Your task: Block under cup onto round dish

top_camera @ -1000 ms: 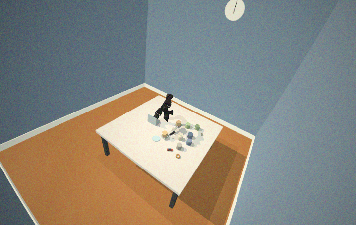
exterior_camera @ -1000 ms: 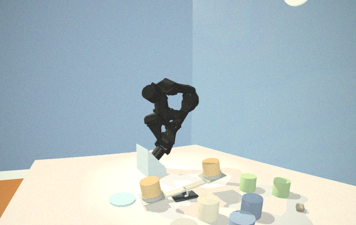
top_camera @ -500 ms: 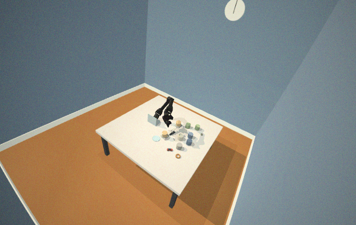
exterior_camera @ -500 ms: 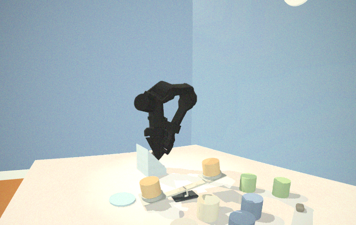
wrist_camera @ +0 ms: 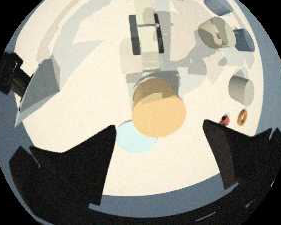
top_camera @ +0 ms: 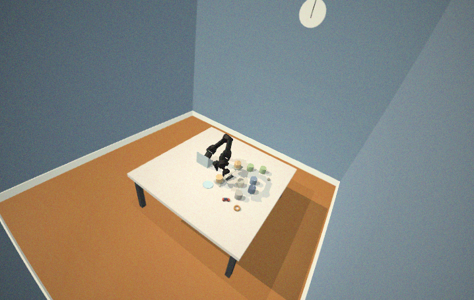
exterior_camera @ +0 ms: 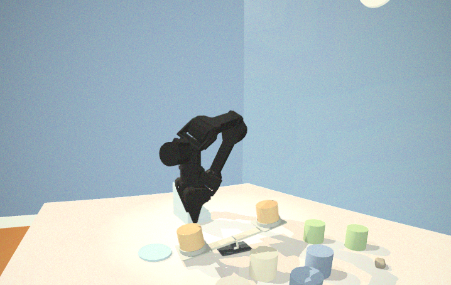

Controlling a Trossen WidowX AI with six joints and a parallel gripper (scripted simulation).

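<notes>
Now: gripper tip 60 mm above the orange cup and 20 mm to the left of it. Round my gripper tip: round light-blue dish (120 mm below, 100 mm to the right, 60 mm behind); teal block (80 mm below); red toy car (180 mm ahead, 130 mm to the right, 110 mm below).
</notes>
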